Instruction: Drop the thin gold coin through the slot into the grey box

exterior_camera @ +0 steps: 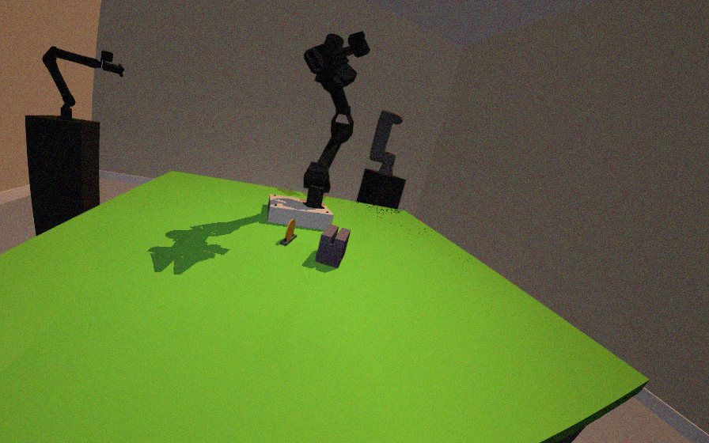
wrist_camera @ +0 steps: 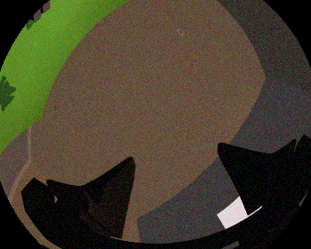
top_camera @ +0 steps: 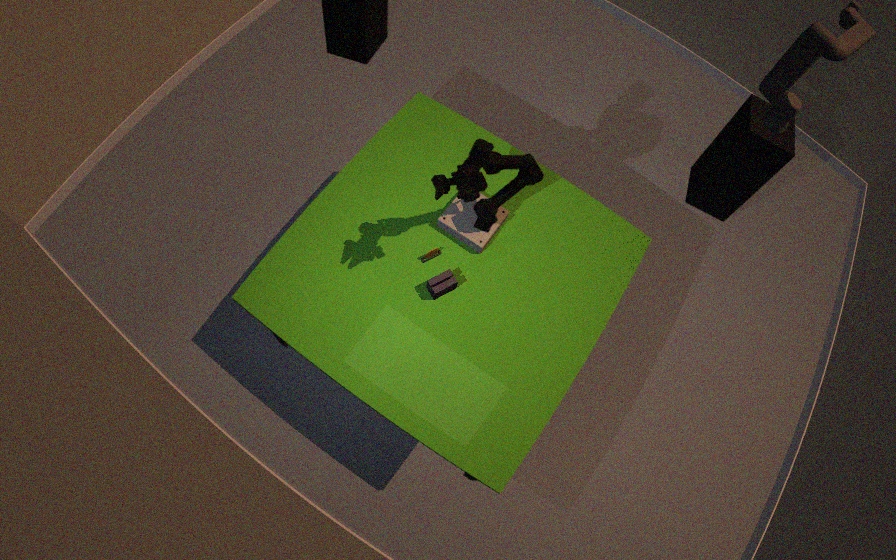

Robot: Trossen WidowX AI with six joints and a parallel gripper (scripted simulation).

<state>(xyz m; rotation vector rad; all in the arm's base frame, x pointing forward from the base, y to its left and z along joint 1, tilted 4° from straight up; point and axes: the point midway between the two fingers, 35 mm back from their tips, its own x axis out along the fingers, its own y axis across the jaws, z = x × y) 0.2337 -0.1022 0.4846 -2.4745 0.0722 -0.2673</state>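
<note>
The gold coin is 4 cm behind my gripper tip, 3 cm to the right of it and 53 cm below it.
</note>
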